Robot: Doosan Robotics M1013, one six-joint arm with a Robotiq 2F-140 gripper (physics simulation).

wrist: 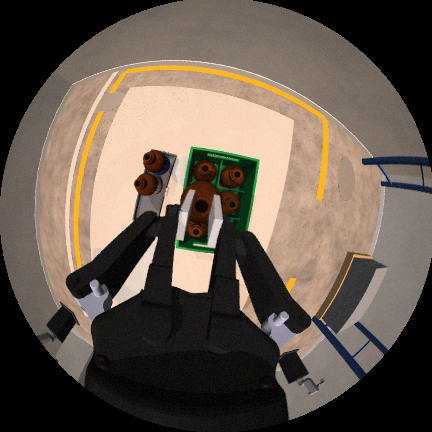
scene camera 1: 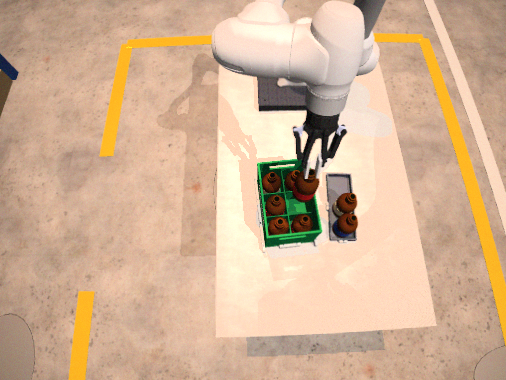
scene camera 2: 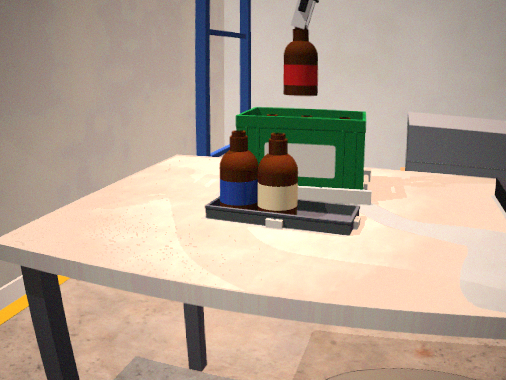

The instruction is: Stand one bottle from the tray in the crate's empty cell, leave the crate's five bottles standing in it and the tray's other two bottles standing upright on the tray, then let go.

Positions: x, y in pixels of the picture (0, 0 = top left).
Scene:
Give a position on a red-label bottle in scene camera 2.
300, 56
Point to a cream-label bottle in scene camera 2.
277, 171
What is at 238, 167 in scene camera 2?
A blue-label bottle.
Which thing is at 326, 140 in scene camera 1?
My gripper.

